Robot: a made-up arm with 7 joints.
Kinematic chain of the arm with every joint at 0, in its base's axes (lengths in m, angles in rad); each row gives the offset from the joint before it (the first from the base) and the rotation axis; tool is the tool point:
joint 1: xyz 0 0 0.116 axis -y
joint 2: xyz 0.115 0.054 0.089 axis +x
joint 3: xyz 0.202 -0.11 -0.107 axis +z
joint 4: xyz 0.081 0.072 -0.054 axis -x
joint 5: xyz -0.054 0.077 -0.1 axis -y
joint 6: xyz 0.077 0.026 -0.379 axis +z
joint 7: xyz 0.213 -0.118 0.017 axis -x
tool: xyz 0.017 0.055 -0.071
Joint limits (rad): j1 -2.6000..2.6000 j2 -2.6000..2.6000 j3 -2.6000..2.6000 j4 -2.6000..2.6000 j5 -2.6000..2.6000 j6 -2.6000..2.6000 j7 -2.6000..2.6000
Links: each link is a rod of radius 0.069 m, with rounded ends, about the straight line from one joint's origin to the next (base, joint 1, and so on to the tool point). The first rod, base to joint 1, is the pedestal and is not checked.
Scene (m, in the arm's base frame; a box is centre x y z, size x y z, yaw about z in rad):
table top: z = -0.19
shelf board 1: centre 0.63 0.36 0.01 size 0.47 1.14 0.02 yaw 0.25
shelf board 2: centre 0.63 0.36 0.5 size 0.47 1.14 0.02 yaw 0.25
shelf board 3: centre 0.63 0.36 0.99 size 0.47 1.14 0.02 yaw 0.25
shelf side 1: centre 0.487 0.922 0.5 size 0.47 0.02 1 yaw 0.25
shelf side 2: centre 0.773 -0.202 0.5 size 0.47 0.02 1 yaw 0.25
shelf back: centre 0.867 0.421 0.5 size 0.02 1.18 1 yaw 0.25
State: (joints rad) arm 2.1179 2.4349 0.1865 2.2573 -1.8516 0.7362 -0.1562
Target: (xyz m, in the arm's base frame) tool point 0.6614 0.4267 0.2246
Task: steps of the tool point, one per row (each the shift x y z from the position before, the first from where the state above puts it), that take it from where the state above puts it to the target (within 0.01 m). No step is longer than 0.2 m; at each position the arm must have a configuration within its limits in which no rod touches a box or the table.
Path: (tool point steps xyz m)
1: 0.1055 0.0292 0.1051
2: 0.1439 -0.0093 0.0644
3: 0.1574 -0.0415 0.0114
4: 0.1447 -0.0602 -0.0402

